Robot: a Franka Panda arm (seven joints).
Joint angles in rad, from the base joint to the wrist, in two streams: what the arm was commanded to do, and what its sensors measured. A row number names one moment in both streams.
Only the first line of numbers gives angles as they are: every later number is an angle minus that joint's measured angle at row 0.
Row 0, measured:
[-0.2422, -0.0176, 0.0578, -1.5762, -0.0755, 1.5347, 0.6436]
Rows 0 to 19, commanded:
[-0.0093, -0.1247, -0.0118, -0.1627, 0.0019, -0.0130, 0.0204]
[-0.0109, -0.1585, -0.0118, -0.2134, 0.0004, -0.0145, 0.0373]
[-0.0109, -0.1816, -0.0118, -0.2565, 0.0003, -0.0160, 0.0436]
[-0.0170, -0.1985, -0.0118, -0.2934, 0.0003, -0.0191, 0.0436]
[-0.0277, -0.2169, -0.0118, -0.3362, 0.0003, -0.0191, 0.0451]
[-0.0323, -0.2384, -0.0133, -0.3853, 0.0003, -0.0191, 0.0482]
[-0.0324, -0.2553, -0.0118, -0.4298, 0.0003, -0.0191, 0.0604]
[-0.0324, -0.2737, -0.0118, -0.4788, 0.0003, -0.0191, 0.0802]
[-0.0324, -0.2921, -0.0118, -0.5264, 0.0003, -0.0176, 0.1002]
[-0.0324, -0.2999, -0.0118, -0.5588, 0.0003, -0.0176, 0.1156]
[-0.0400, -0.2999, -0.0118, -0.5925, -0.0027, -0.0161, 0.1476]
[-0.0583, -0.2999, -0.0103, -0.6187, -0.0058, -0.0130, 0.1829]
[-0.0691, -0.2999, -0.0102, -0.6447, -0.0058, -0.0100, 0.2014]
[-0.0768, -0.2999, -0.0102, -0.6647, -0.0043, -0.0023, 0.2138]
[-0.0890, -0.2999, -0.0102, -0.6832, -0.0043, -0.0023, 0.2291]
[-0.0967, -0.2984, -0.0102, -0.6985, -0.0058, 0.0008, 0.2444]
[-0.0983, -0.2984, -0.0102, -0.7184, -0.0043, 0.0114, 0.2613]
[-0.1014, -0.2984, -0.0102, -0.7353, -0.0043, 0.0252, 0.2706]
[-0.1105, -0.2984, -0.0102, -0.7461, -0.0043, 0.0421, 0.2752]
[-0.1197, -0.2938, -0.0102, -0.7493, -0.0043, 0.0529, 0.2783]
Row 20, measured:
[-0.0962, -0.2756, -0.0165, -0.7047, -0.0009, 0.0001, 0.2446]
